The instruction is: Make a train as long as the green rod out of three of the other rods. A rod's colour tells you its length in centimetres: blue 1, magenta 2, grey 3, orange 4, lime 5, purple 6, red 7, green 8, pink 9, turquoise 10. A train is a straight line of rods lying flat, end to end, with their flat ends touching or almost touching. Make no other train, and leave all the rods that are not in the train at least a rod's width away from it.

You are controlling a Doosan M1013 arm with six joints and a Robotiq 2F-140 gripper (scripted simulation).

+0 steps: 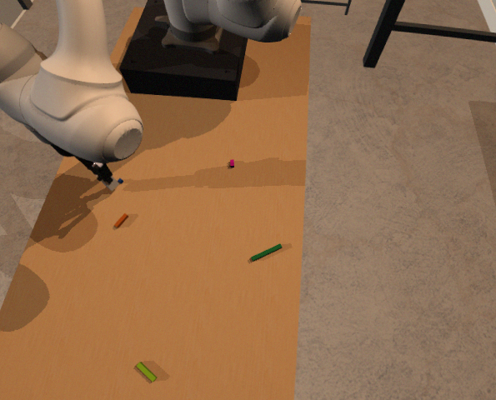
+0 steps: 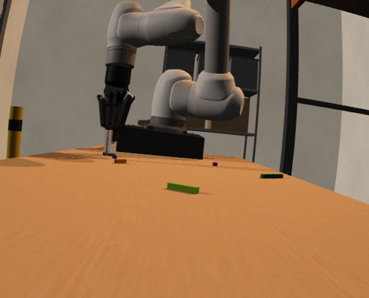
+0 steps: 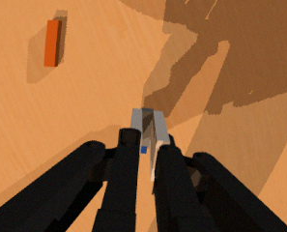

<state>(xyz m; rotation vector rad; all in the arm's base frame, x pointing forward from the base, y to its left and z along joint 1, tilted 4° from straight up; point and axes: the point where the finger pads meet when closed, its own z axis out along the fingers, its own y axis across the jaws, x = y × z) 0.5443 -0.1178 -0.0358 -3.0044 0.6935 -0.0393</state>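
Now: the grey rod 3 cm below my hand. Round my hand: green rod 44 cm to the left, 12 cm ahead, 4 cm below; magenta rod 31 cm to the left, 12 cm behind, 4 cm below; blue rod 4 cm below, 2 cm behind, 1 cm to the left.
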